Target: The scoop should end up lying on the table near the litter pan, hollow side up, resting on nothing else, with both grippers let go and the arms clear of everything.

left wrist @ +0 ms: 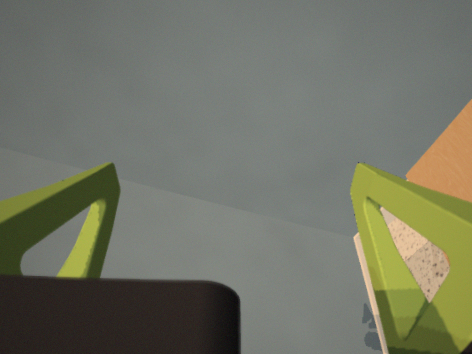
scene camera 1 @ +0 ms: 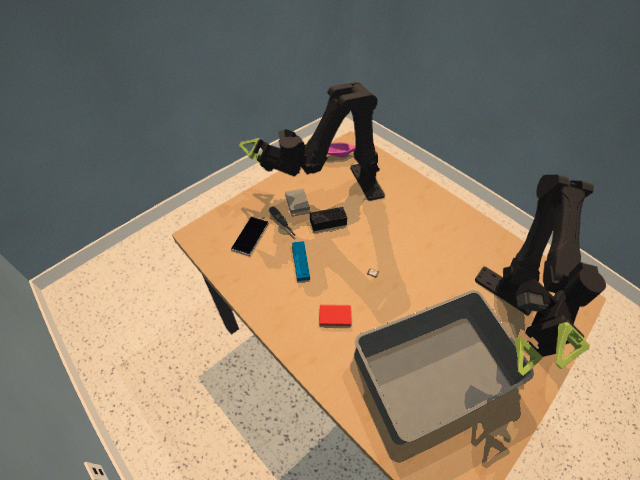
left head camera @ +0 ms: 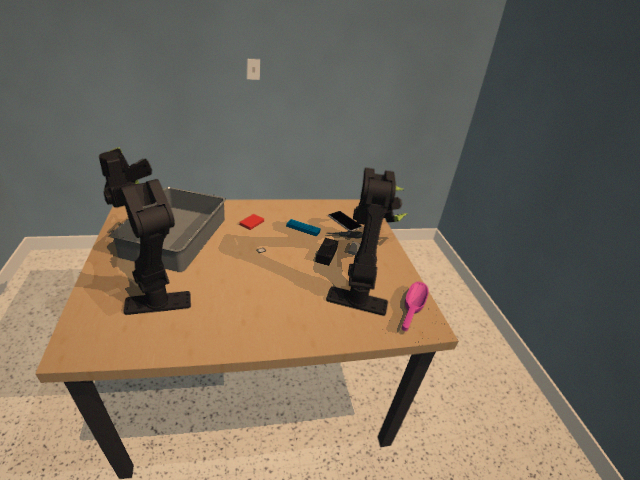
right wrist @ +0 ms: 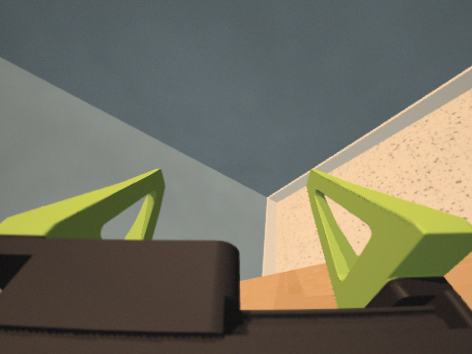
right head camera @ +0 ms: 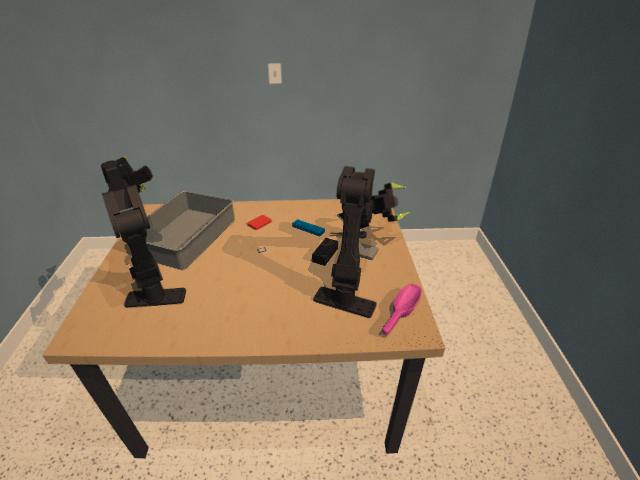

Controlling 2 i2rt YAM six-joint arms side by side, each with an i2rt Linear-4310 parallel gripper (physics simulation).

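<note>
The pink scoop lies on the table's front right part in the head views, beside the right arm's base, its hollow seeming to face up and its handle towards the front edge. The grey litter pan stands at the back left in the head views, far from the scoop. My left gripper is open and empty, raised near a pan corner. My right gripper is open and empty, raised near the table's right edge, away from the scoop.
A red block, a blue bar, a black box, a phone, a screwdriver, a grey block and a small chip lie between the pan and the right arm.
</note>
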